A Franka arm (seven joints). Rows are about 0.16 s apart.
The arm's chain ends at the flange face. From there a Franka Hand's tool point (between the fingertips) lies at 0.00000 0.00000 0.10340 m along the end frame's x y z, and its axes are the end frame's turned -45 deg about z.
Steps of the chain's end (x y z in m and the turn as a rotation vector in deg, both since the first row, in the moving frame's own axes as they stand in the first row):
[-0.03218, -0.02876, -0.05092, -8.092, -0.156, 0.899]
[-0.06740, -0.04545, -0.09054, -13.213, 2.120, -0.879]
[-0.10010, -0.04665, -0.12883, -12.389, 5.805, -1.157]
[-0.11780, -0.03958, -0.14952, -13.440, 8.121, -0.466]
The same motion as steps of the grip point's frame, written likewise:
[-0.01299, -0.03308, -0.05195, -5.612, -5.832, 0.899]
[-0.02940, -0.06030, -0.09335, -10.842, -7.844, -0.879]
[-0.04588, -0.08069, -0.13176, -12.865, -4.656, -1.157]
[-0.06190, -0.08409, -0.15338, -15.246, -3.761, -0.466]

